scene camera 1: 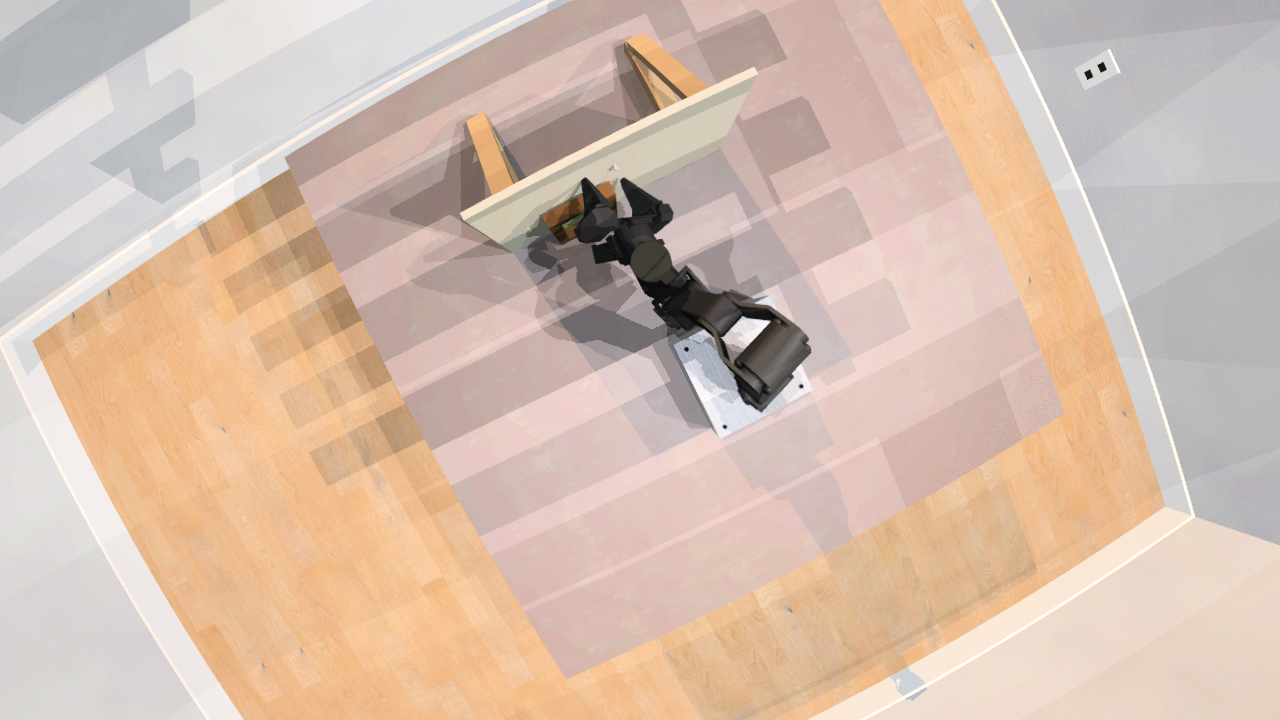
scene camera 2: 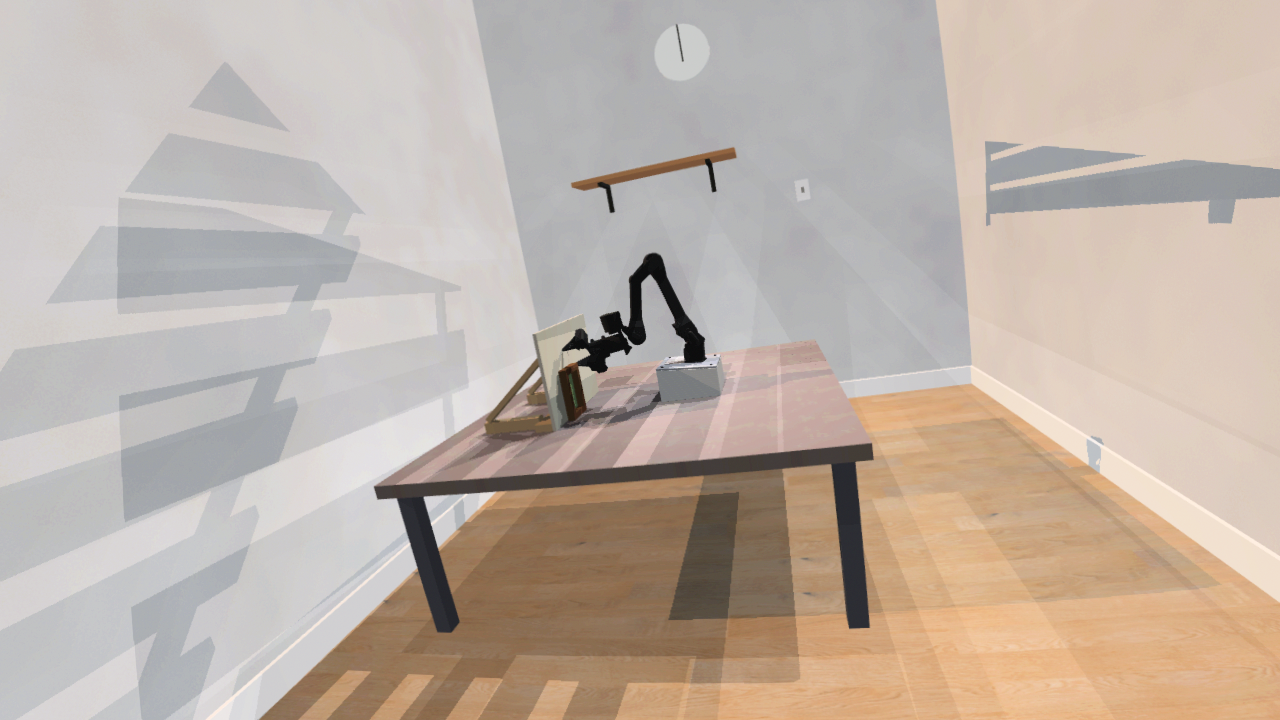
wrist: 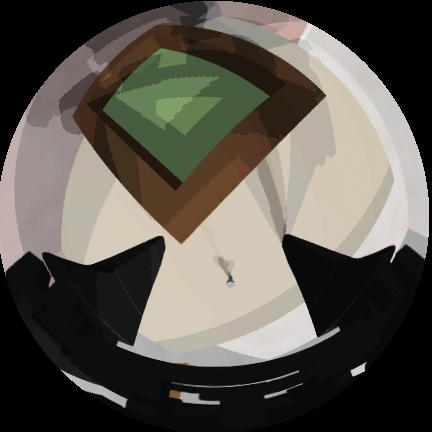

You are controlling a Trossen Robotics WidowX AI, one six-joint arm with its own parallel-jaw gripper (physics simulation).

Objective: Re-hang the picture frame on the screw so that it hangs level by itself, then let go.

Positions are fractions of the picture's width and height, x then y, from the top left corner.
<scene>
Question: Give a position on a picture frame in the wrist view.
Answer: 0.42, 0.27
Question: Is my gripper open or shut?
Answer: Open.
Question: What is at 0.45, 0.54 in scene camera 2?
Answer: A picture frame.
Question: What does the picture frame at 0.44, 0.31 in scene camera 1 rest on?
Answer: The table.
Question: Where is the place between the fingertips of my gripper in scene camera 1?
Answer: At 0.47, 0.25
</scene>
